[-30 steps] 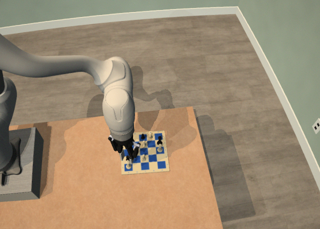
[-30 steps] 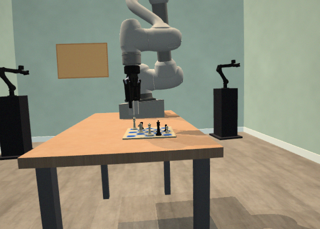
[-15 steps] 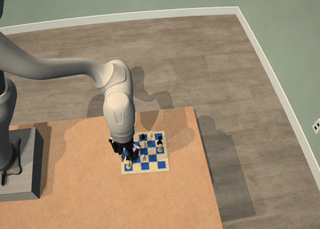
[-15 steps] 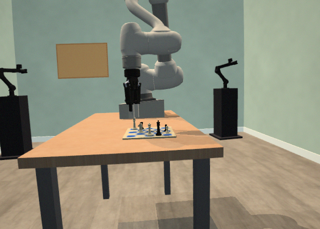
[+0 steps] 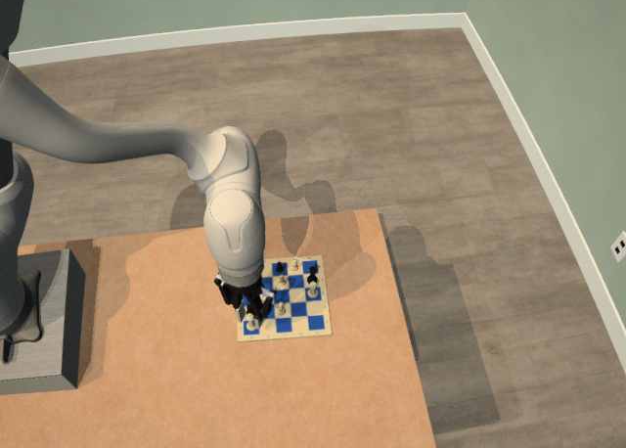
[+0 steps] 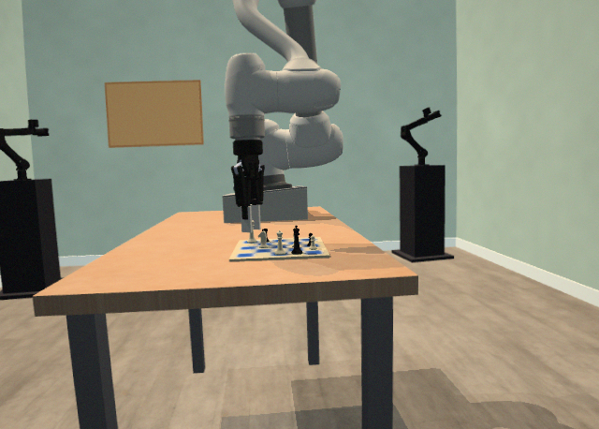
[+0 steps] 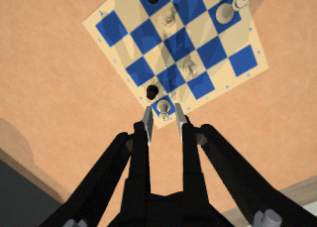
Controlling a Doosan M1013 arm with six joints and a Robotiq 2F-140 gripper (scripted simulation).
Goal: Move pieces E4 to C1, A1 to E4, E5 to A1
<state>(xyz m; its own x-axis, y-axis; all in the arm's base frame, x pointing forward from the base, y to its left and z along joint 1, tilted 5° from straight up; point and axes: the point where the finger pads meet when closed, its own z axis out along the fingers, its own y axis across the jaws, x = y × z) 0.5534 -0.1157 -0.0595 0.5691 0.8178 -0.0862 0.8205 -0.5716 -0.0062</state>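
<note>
Right now my hand is 30 mm above the tall white piece. Also, from my hand: chessboard 90 mm ahead, 60 mm to the left, 60 mm below.
</note>
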